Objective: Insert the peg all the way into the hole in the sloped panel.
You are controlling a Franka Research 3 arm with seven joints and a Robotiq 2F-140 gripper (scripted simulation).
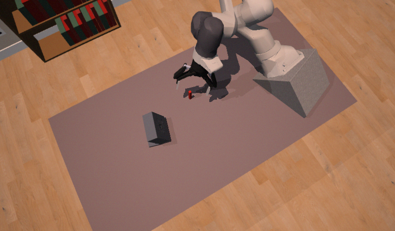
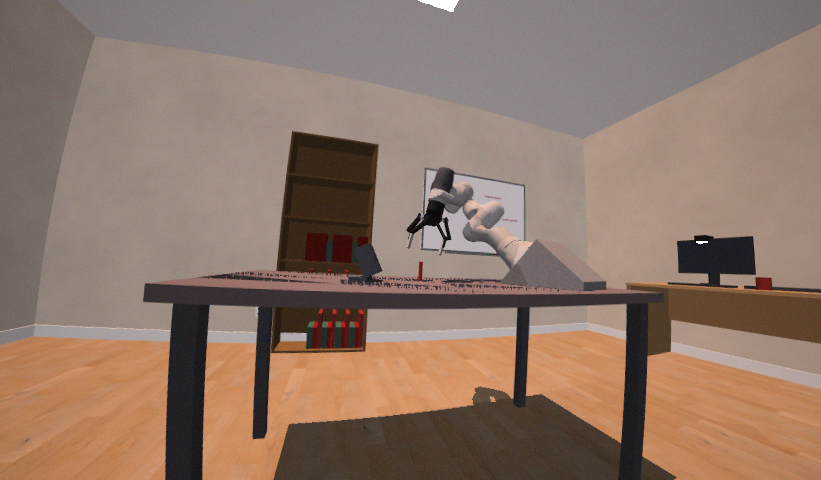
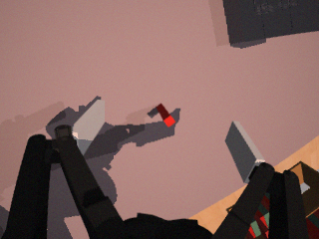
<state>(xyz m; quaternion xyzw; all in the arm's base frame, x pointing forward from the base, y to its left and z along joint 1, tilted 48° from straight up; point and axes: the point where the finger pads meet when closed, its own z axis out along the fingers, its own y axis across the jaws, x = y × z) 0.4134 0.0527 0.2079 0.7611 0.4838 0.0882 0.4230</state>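
The red peg is 90 mm below my hand and 20 mm to the right of it.
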